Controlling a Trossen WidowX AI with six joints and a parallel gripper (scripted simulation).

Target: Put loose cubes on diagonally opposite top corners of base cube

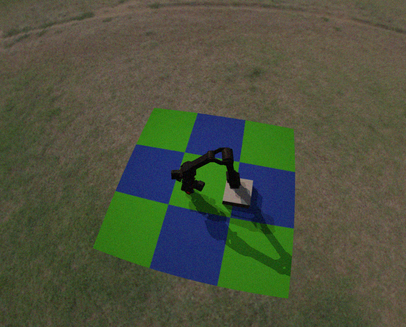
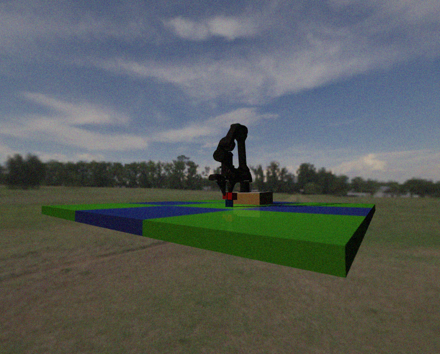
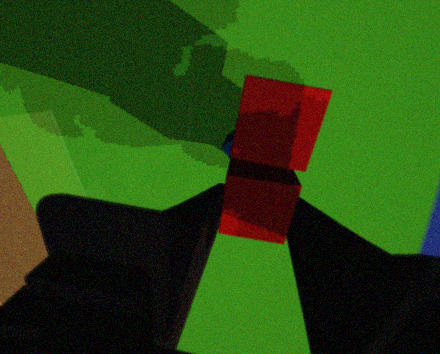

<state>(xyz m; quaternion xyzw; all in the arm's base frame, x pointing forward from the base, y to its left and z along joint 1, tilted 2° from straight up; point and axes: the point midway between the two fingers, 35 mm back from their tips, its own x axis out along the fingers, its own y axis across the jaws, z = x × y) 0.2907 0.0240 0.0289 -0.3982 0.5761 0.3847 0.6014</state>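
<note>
My gripper tip is 20 mm short of the red cube and 40 mm to the right of it. The rest, counted from my gripper tip: blue cube 10 mm ahead, 20 mm to the left, 40 mm below.
</note>
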